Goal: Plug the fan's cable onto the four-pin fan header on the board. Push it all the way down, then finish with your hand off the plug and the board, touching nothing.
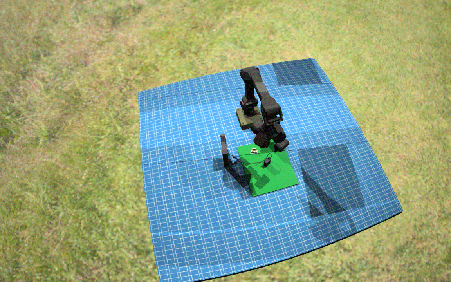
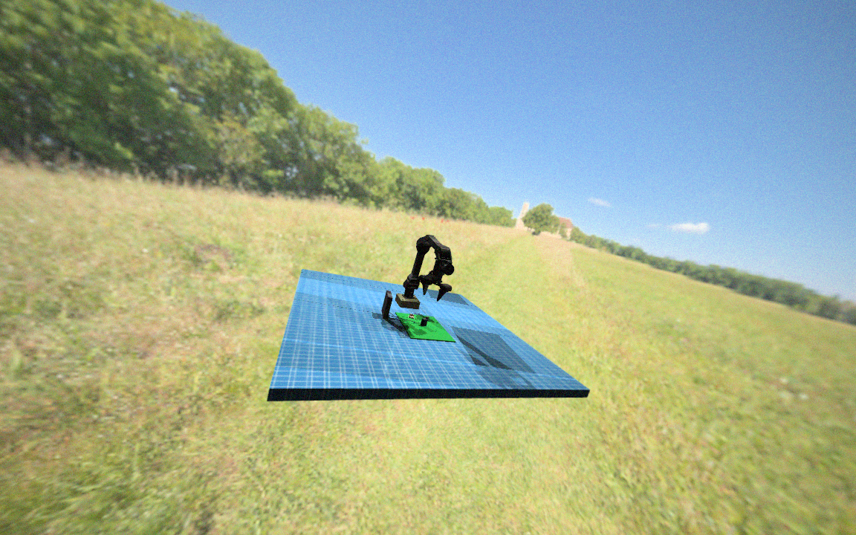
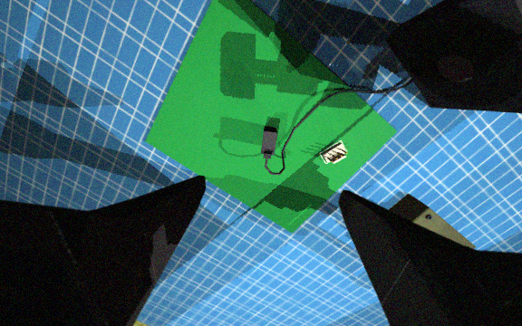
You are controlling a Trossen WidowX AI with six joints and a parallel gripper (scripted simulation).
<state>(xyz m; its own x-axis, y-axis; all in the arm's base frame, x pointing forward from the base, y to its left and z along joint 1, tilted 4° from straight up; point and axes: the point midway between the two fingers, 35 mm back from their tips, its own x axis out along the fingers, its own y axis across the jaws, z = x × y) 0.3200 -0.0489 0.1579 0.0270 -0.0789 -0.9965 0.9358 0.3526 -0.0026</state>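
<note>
The black fan plug lies 140 mm below my gripper tip. Also, from my gripper tip: pale fan header: 100 mm behind, 20 mm to the right, 160 mm below; then green board: 10 mm ahead, 170 mm below; then black fan: 130 mm behind, 160 mm to the right, 100 mm below.
</note>
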